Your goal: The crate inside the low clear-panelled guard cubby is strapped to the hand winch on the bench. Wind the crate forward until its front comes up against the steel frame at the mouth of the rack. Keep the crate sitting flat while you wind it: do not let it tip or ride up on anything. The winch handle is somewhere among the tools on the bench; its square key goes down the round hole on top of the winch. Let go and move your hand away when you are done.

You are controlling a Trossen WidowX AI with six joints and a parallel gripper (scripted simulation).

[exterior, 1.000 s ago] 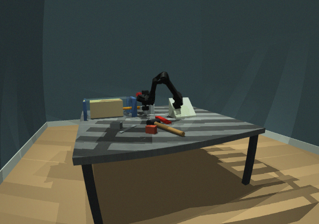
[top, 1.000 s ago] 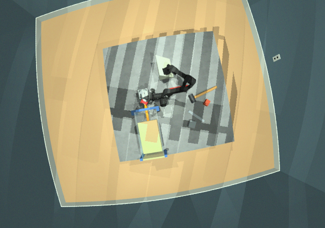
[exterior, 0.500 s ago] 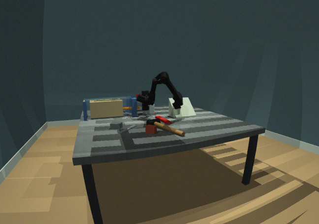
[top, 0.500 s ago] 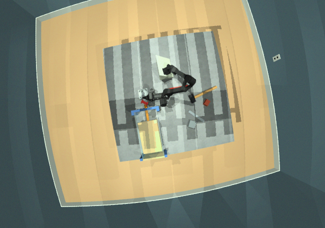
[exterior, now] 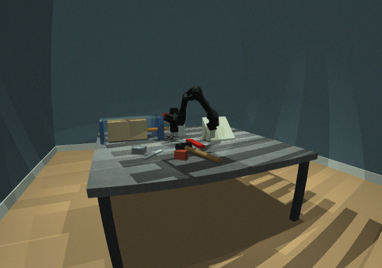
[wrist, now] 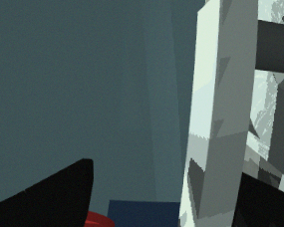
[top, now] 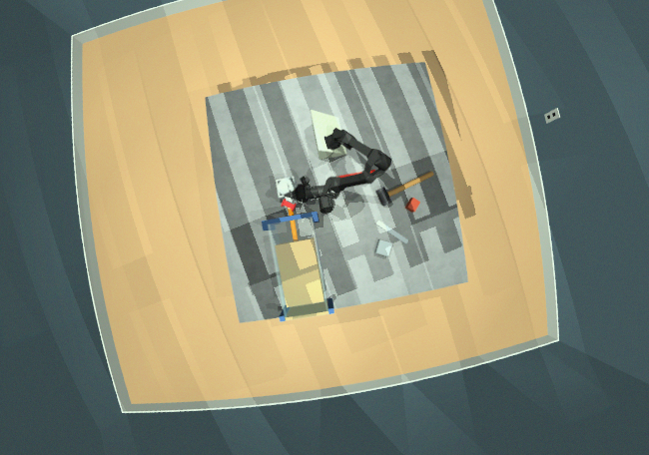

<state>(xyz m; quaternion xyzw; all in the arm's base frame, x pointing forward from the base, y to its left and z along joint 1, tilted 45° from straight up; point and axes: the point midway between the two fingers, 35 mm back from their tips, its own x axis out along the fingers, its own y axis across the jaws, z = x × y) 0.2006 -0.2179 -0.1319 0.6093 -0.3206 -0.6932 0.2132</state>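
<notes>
Now: the winch handle 1 cm ahead of my gripper tip, 1 cm to the left of it and 1 cm below it. The rest, counted from my gripper tip: clear-panelled cubby (35 cm ahead, 4 cm to the right, 2 cm below); grey winch (7 cm behind, 1 cm to the left, 10 cm below); red spool-shaped handle grip (5 cm ahead, 1 cm to the left, 2 cm above).
</notes>
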